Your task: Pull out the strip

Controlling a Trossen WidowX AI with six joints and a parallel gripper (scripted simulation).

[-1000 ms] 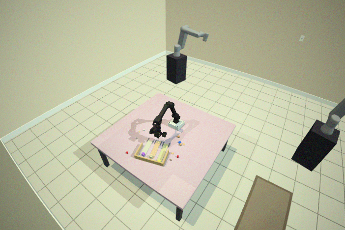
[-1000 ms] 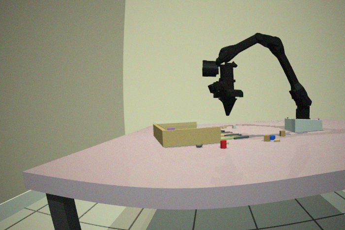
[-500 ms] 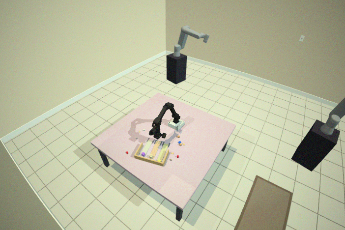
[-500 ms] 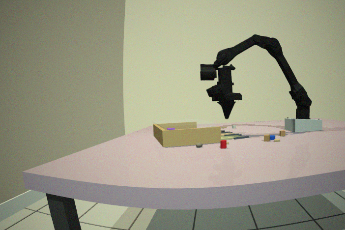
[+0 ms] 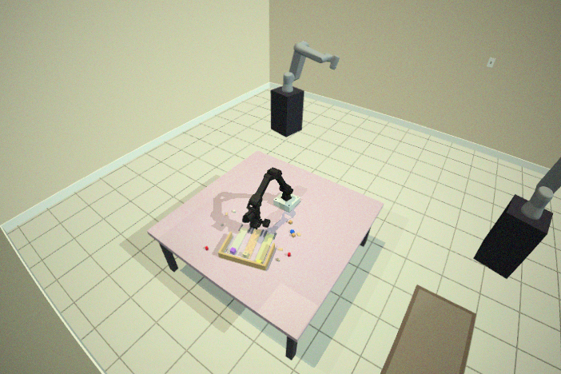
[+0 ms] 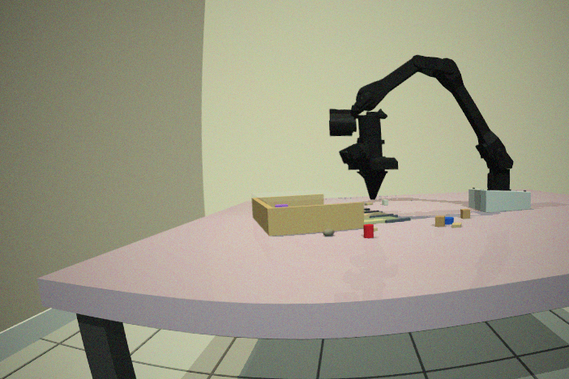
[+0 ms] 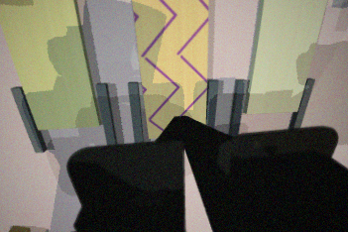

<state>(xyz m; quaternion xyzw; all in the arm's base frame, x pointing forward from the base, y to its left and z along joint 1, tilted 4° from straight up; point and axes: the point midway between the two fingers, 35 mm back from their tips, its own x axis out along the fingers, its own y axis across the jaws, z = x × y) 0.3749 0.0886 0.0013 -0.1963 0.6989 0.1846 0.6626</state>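
The strip is 8 cm ahead of my gripper tip, 5 cm to the left of it and 4 cm below it.
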